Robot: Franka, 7 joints.
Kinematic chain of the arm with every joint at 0, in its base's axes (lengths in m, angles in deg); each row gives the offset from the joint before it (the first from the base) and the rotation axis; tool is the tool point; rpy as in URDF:
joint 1: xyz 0 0 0.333 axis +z
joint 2: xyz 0 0 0 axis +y
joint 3: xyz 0 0 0.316 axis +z
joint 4: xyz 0.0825 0 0 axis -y
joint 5: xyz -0.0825 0 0.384 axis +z
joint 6: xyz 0 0 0 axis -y
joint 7: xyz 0.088 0 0 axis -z
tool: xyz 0 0 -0.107 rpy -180 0 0
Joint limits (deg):
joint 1: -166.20..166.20
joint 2: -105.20..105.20
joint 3: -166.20..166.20
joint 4: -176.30..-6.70
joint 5: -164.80..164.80
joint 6: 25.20..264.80
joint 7: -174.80..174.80
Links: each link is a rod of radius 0.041 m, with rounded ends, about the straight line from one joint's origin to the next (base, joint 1, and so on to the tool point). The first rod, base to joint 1, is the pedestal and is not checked.
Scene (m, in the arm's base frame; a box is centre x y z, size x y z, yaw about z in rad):
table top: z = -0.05
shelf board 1: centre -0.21 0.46 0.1 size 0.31 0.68 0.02 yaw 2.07
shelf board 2: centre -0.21 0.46 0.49 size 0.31 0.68 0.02 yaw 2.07
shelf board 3: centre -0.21 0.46 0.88 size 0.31 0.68 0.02 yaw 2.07
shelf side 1: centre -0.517 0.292 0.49 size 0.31 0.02 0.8 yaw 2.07
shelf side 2: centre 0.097 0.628 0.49 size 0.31 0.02 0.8 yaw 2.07
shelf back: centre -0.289 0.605 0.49 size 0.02 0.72 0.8 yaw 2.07
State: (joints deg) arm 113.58 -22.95 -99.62 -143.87 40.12 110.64 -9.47
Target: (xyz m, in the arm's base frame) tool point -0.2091 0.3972 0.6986
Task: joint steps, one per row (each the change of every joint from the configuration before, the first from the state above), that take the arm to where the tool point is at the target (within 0.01 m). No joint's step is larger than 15 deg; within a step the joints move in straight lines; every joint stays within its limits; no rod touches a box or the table.
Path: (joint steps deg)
1: -2.71 -13.45 3.24 -0.68 -0.39 1.80 -1.57
2: -2.72 -13.45 3.24 -0.68 -0.38 1.80 -1.57
3: -2.71 -13.45 3.25 -0.68 -0.39 1.81 -1.57
4: -2.72 -13.45 3.24 -0.68 -0.38 1.80 -1.56
5: -2.71 -13.45 3.24 -0.67 -0.39 1.80 -1.57
6: -2.72 -13.45 3.24 -0.68 -0.38 1.80 -1.57
7: 14.48 11.46 9.35 2.85 6.12 -0.80 3.12
8: 14.47 11.47 9.34 2.85 6.12 -0.80 3.12
9: 14.48 11.47 9.34 2.85 6.11 -0.80 3.12
10: 14.47 11.46 9.34 2.86 6.12 -0.80 3.11
11: 1.02 14.41 3.05 11.81 -6.29 -5.57 -1.53
12: 1.03 14.41 3.04 11.81 -6.29 -5.57 -1.53

